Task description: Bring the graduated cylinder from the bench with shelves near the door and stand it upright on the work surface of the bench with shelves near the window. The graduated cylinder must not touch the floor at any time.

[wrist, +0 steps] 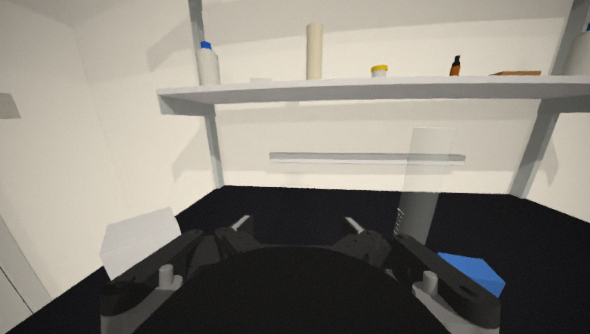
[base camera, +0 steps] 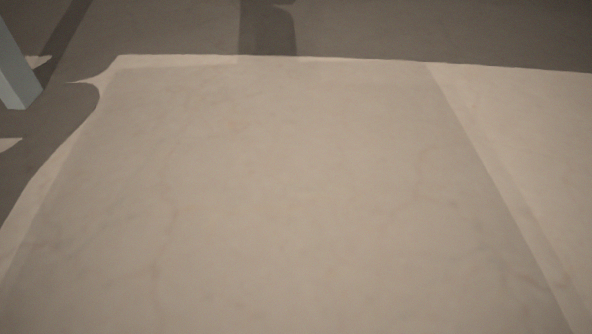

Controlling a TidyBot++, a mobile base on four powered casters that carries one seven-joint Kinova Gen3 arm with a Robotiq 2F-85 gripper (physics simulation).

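Frame: origin at the arm's base, x left, y ahead, z down, level; metres.
Where they show: gripper, between the fingertips: [wrist: 297,226].
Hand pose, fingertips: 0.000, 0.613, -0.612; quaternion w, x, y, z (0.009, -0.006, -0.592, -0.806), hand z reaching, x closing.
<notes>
Each offset is from my fingertips to the top centre of the thing, as dx, dy, dz. "pt": to the spot under its first point. Level surfaces: height alone.
The clear graduated cylinder {-0.176, +0.078, -0.089} [wrist: 422,185] stands upright on the black work surface {dz +0.246} [wrist: 310,210] of the bench with shelves near the door. In the wrist view it is right of centre, and its lower end is hidden behind the right finger. My gripper [wrist: 297,226] is open, with nothing between its fingertips. It is over the bench top, to the left of the cylinder and apart from it. The bench near the window does not show in these views.
A white box {+0.346, +0.154, +0.116} [wrist: 140,240] is on the left of the bench top, and a blue block {-0.371, +0.130, +0.206} [wrist: 475,270] is behind the right finger. A shelf {dz -0.192} [wrist: 350,91] with bottles and jars spans the bench. A bench leg {pt +0.453, -0.003, +0.952} [base camera: 17,75] stands at the left of the base view.
</notes>
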